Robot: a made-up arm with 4 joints.
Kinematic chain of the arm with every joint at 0, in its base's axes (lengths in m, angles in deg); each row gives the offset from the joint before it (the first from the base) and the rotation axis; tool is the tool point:
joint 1: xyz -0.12 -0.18 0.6 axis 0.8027 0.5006 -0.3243
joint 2: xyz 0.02 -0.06 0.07 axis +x
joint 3: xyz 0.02 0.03 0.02 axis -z
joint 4: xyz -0.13 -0.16 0 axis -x
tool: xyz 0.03 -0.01 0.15
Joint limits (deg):
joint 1: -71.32..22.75
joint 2: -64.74..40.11
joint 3: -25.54..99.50
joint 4: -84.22..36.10
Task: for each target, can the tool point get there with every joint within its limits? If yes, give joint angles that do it. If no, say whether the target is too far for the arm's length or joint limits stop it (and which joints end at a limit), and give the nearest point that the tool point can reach.
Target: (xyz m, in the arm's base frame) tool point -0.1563 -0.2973 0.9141
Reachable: yes | joints -1.62 -34.87 -7.19 -15.62
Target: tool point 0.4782 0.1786 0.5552
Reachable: no: too far | nearest point -0.1167 -0.0542 0.6632 | short by 0.648 m
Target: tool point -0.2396 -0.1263 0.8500
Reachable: yes | joints -29.57 -39.39 -4.24 11.58
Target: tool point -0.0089 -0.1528 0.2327
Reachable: no: joint limits stop it (at a limit: joint 1, joint 2, joint 3) | nearest point -0.1812 -0.1403 0.4473 | short by 0.275 m
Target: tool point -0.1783 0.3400 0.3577
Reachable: no: too far | nearest point -0.2349 -0.0320 0.5415 | short by 0.419 m
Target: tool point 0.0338 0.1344 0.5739
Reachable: no: joint limits stop it (at a limit: joint 2, joint 3, joint 4) | nearest point -0.1318 -0.0480 0.6278 | short by 0.252 m
